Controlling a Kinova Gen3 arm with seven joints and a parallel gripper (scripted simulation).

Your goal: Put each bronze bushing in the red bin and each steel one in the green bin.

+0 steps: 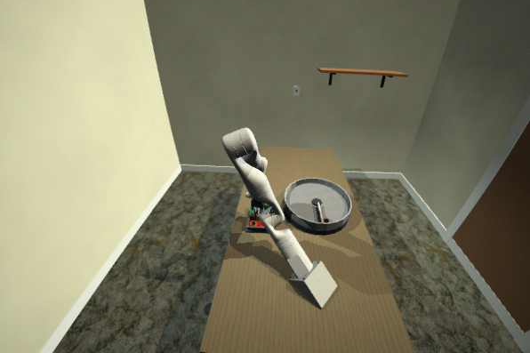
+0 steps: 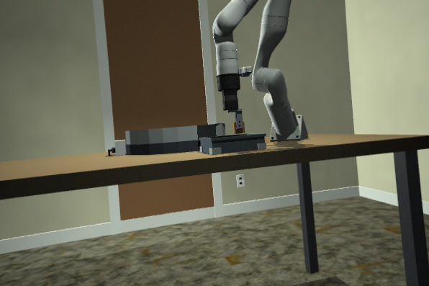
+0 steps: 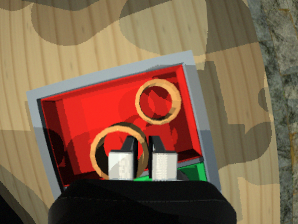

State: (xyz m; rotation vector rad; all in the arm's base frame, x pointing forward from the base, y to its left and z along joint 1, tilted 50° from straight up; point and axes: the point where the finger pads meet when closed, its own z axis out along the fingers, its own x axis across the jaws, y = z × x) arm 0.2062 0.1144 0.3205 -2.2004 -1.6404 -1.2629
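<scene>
Now: hand 7 cm above the bin tray, 3 cm short of it and 1 cm to the left of it. The rest, counted from my hand: grey turntable (34 cm to the right, 21 cm ahead, 4 cm below).
</scene>
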